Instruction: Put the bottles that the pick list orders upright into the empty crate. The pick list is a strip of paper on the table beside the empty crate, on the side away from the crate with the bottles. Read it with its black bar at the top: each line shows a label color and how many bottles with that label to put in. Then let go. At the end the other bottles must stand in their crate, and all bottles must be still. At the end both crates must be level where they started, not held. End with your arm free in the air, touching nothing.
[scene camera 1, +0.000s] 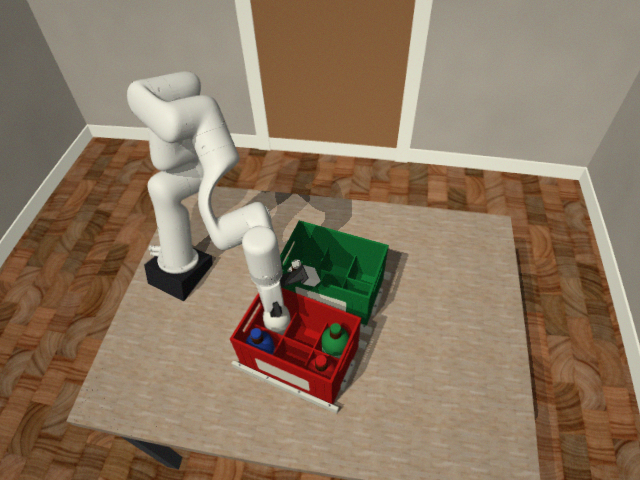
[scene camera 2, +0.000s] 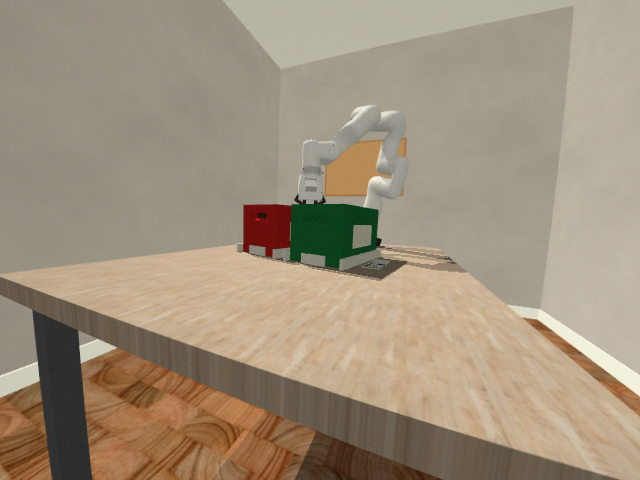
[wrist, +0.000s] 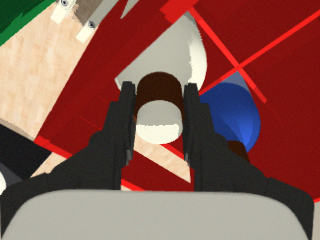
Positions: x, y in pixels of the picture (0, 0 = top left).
Labels:
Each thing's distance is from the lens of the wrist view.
my gripper (wrist: 159, 99): 0.14 m
white-labelled bottle (wrist: 178, 56): 0.14 m
blue-labelled bottle (wrist: 235, 116): 0.19 m
red crate (wrist: 277, 77): 0.29 m
The marked spots on the blue-labelled bottle and the red crate are 0.11 m apart.

